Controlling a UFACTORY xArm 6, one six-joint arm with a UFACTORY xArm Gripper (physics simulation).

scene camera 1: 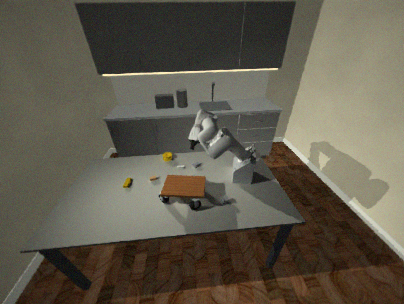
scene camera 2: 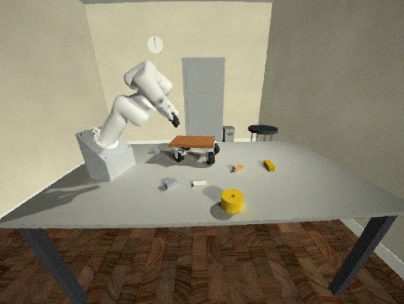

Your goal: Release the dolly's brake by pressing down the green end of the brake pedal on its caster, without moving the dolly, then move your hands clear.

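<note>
The dolly (scene camera 1: 183, 185) (scene camera 2: 193, 141) has a flat orange-brown wooden deck and stands upright on black-wheeled casters on the grey table. In the scene camera 2 view, a caster (scene camera 2: 178, 156) at the dolly's left, on the robot's side, shows tiny red and green spots beside it; the pedal's shape and tilt are too small to tell. My black gripper (scene camera 1: 193, 145) (scene camera 2: 175, 121) is shut and empty. It hangs in the air above the height of the deck, apart from the dolly, and points obliquely downward. In the scene camera 1 view the pedal does not show.
The table (scene camera 1: 100, 220) (scene camera 2: 300, 200) also bears a yellow cylinder (scene camera 1: 167, 156) (scene camera 2: 232, 201), a yellow block (scene camera 1: 128, 183) (scene camera 2: 269, 165), an orange block (scene camera 1: 154, 178) (scene camera 2: 237, 168), a white block (scene camera 1: 181, 166) (scene camera 2: 199, 183), a grey-violet block (scene camera 1: 196, 165) (scene camera 2: 170, 183) and a small grey piece (scene camera 1: 226, 201) (scene camera 2: 155, 150).
</note>
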